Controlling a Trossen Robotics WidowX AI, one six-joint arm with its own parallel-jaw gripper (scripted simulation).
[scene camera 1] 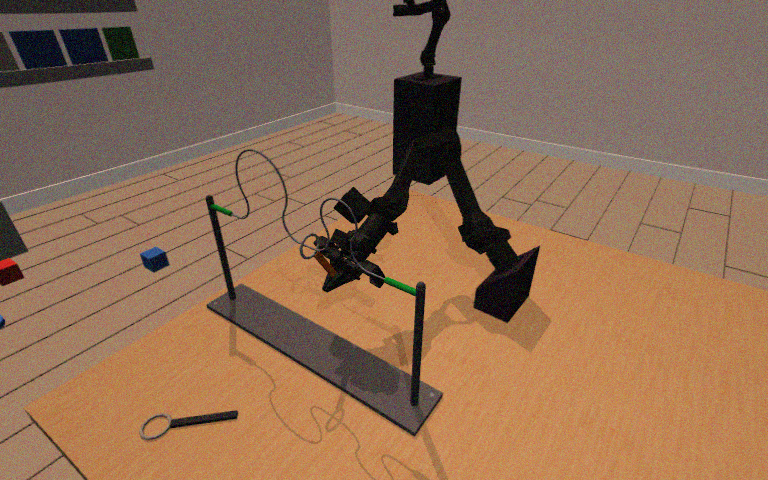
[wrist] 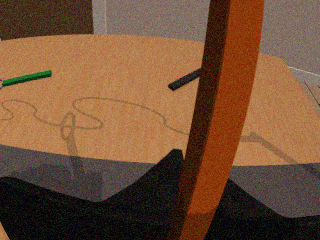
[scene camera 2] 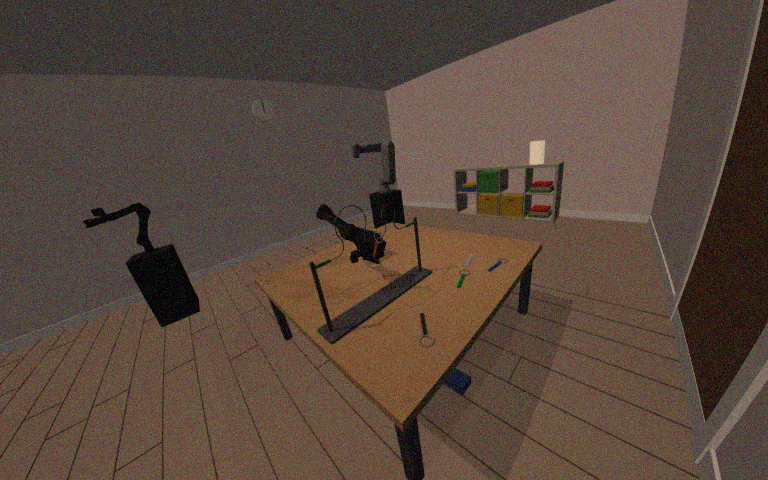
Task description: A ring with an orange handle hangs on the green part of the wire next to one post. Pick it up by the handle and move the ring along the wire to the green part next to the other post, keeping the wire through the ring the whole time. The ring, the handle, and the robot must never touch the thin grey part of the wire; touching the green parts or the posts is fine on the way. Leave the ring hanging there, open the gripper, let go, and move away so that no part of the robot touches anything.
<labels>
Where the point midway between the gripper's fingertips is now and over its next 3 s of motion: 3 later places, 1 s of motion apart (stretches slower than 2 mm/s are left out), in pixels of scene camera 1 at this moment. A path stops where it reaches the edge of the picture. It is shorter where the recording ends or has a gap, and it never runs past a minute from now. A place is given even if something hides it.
My gripper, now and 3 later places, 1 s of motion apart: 324,290; 354,299; 389,279; 393,236
</labels>
